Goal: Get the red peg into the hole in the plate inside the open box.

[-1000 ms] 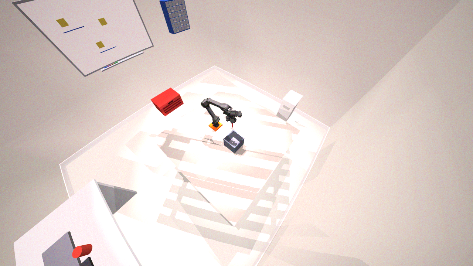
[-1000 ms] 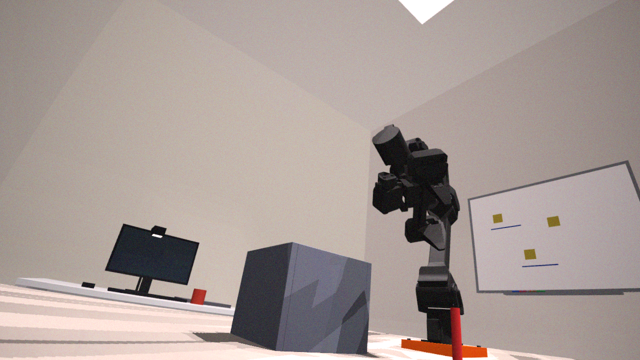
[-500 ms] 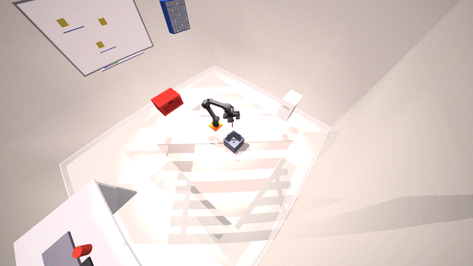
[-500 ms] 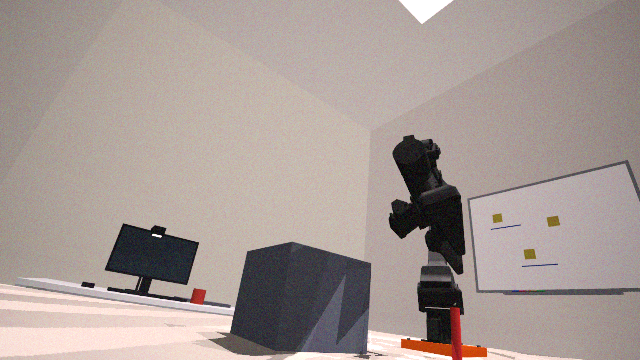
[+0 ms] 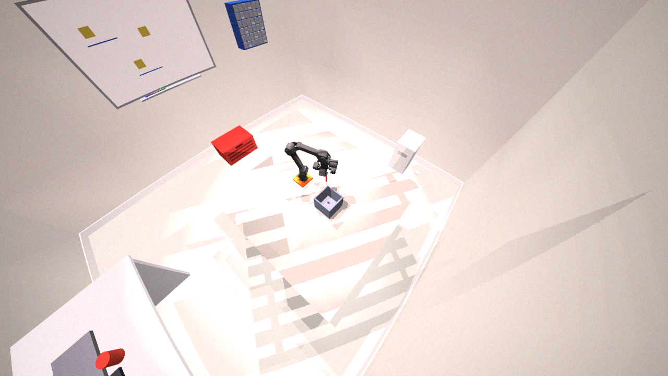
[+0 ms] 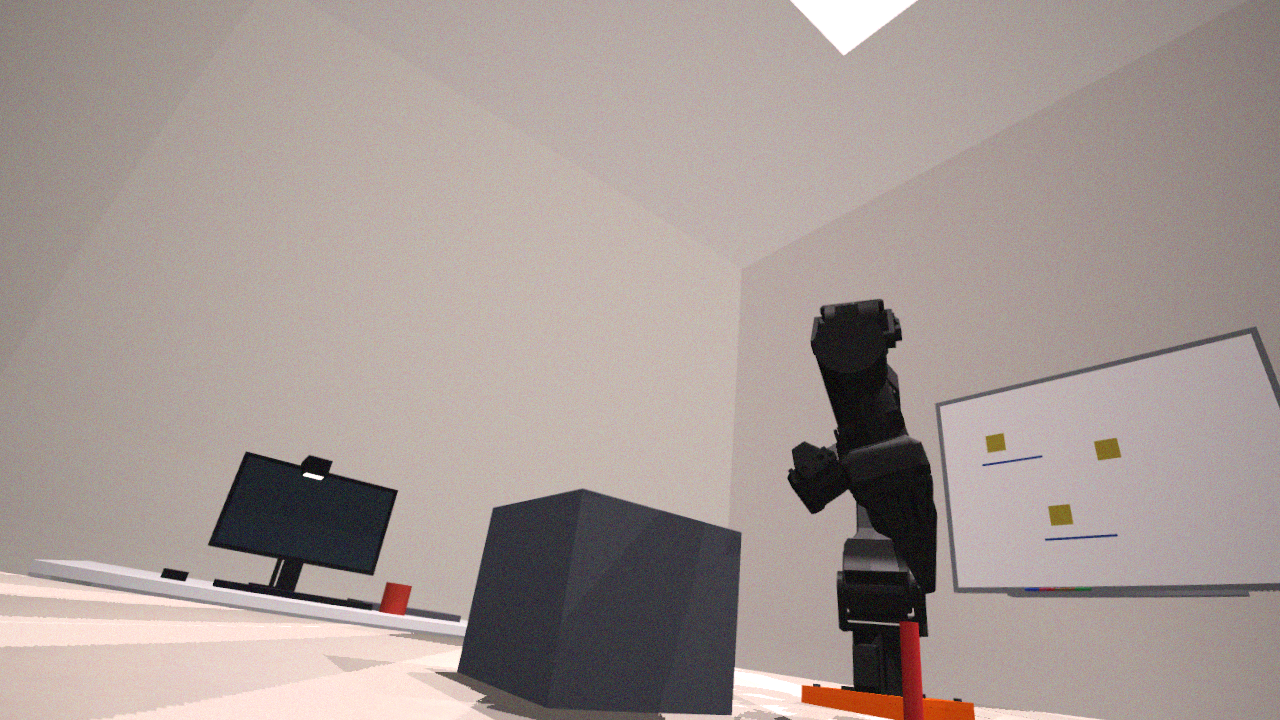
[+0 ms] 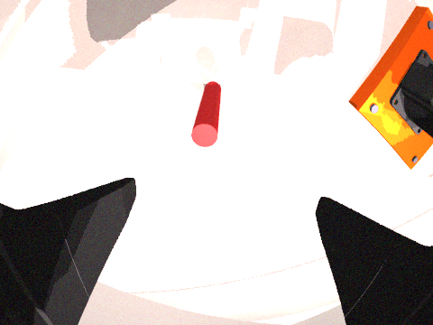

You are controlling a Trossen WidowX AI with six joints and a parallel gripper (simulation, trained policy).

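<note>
Right now my gripper tip is 7 cm above the red peg, 2 cm short of it and 1 cm to the left of it. From my gripper tip the other things lie so: plate 19 cm to the right, 18 cm ahead, 6 cm below.
</note>
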